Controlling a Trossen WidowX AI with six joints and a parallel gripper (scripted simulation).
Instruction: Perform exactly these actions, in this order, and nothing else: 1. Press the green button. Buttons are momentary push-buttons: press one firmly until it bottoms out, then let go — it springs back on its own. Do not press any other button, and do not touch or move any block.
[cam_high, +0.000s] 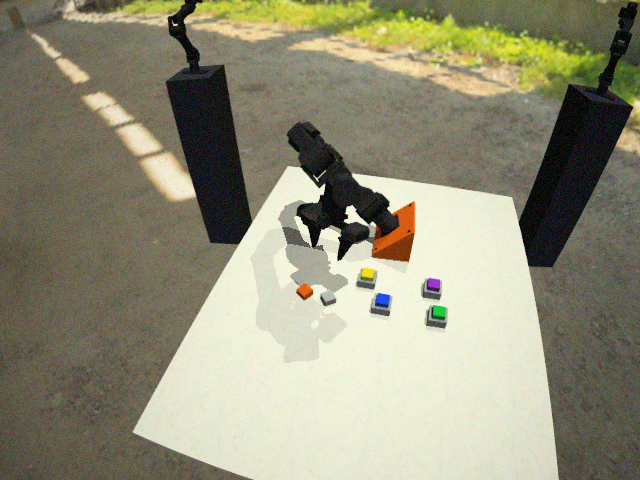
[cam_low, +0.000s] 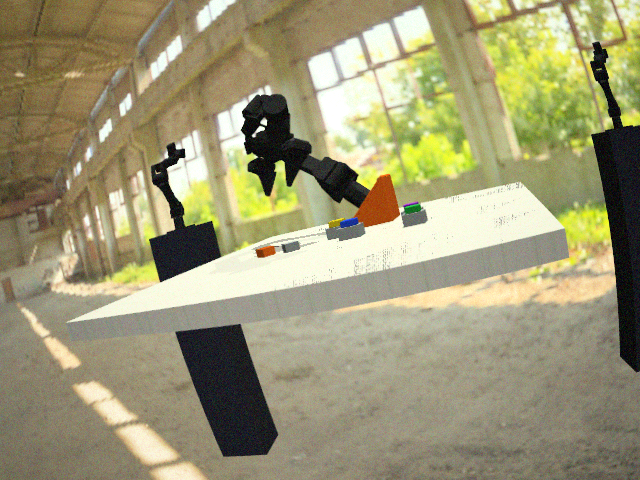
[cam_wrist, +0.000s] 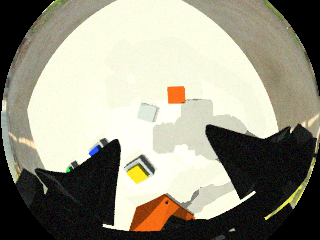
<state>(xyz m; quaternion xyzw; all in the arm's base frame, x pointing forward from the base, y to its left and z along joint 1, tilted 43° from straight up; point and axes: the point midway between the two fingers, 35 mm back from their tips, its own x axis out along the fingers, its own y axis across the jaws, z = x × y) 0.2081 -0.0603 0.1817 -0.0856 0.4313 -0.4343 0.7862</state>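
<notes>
Right now my gripper tip is 90 mm short of the green button, 290 mm to the right of it and 100 mm above it. Round my gripper tip: grey block (40 mm ahead, 10 mm to the left, 130 mm below); then orange block (20 mm ahead, 60 mm to the right, 130 mm below); then yellow button (30 mm behind, 110 mm to the left, 100 mm below).
</notes>
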